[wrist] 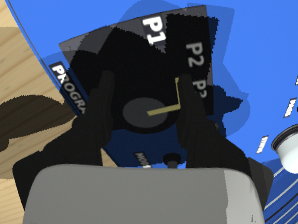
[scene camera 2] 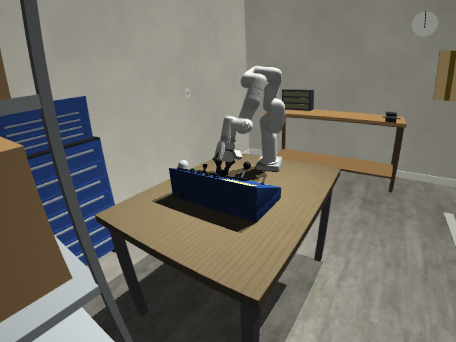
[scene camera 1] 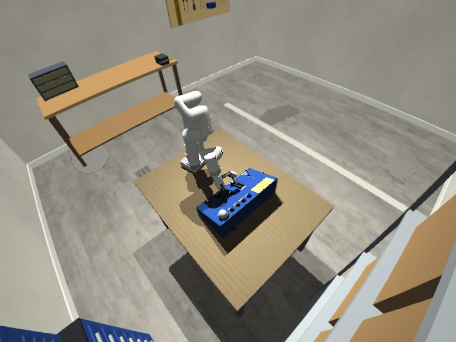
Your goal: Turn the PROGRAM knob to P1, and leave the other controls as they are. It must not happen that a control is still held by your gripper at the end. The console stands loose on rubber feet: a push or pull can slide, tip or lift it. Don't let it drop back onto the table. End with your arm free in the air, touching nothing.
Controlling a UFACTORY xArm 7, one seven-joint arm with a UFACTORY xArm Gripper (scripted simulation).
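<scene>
My gripper [wrist: 145,87] visible. Blue console [scene camera 2: 236,196] visible, also in the wrist view [wrist: 235,61].
</scene>
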